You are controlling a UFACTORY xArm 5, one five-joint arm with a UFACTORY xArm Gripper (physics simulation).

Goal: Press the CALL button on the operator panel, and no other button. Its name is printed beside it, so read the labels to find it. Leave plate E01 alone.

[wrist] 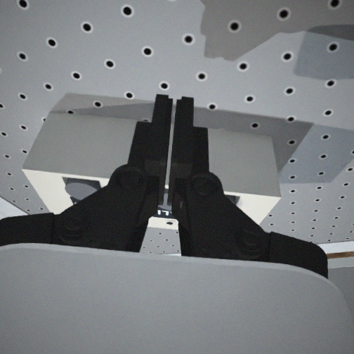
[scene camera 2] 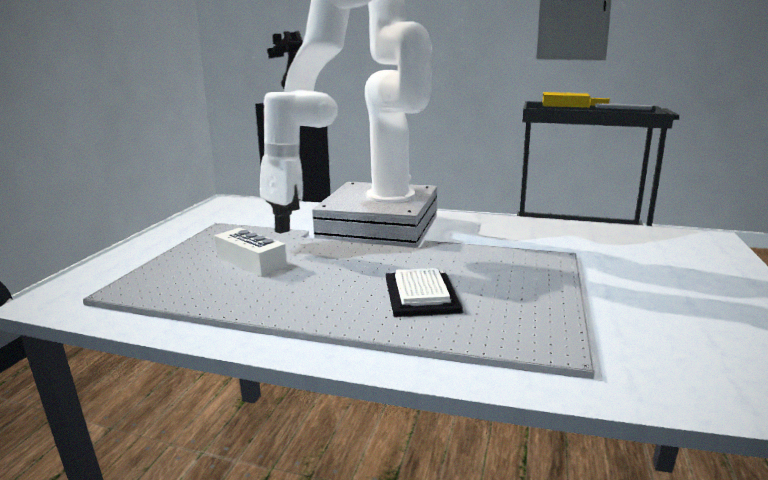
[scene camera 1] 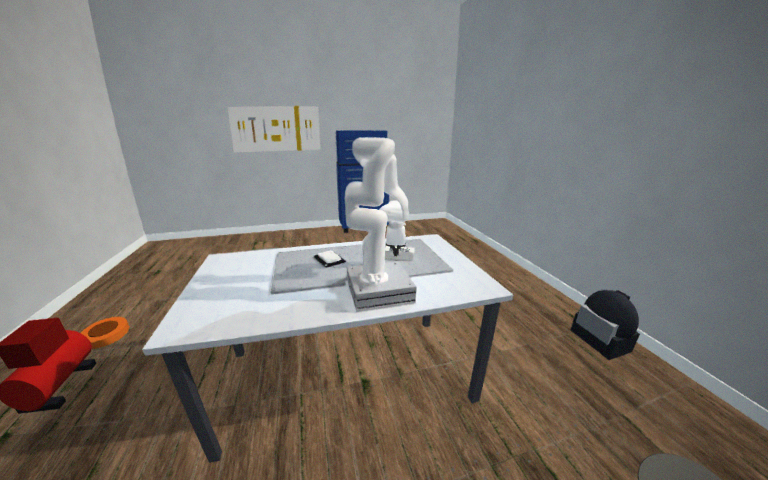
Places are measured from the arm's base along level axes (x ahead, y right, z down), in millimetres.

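Pixels of known places: gripper, fingertip midpoint: (scene camera 2: 282, 231) (scene camera 1: 395, 255); arm's base, link origin: (scene camera 2: 390, 195) (scene camera 1: 373, 278).
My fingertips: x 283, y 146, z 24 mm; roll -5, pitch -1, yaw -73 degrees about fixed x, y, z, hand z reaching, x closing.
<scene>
For each thing: its top centre in the pictures, then the offset to it from my fingertips. "spot": a spot on its surface instead. Level surfaces: height alone.
- operator panel, top centre: (scene camera 2: 248, 238) (scene camera 1: 399, 248) dx +78, dy +34, dz -7 mm
- white plate, top centre: (scene camera 2: 421, 282) (scene camera 1: 329, 255) dx +89, dy -366, dz +23 mm
- black base, surface spot: (scene camera 2: 398, 308) spot: dx +175, dy -356, dz +37 mm
- grey perforated board, surface height: dz +49 mm
- white table, surface height: dz +62 mm
The operator panel (scene camera 1: 405, 256) (scene camera 2: 240, 260) (wrist: 85, 145) is a whitish box with a row of dark buttons (scene camera 2: 253, 238) on top. My gripper (scene camera 1: 395, 253) (scene camera 2: 282, 230) (wrist: 172, 120) is shut and empty. It points down at the panel's robot-base side; the exact gap to the panel is unclear. In the wrist view a round grey button (wrist: 82, 188) shows left of the fingers, and the fingers hide the middle buttons. A scrap of label (wrist: 164, 213) shows between them, unreadable. No CALL label can be read. A white plate (scene camera 1: 329, 257) (scene camera 2: 421, 285) lies on a black base; no E01 label is readable.
The panel and the black base (scene camera 2: 398, 308) stand on a grey perforated board (scene camera 1: 305, 280) (scene camera 2: 317, 316) (wrist: 260, 45) on the white table (scene camera 1: 237, 316) (scene camera 2: 668, 362). The robot's grey base block (scene camera 1: 385, 297) (scene camera 2: 370, 226) stands behind the board in scene camera 2.
</scene>
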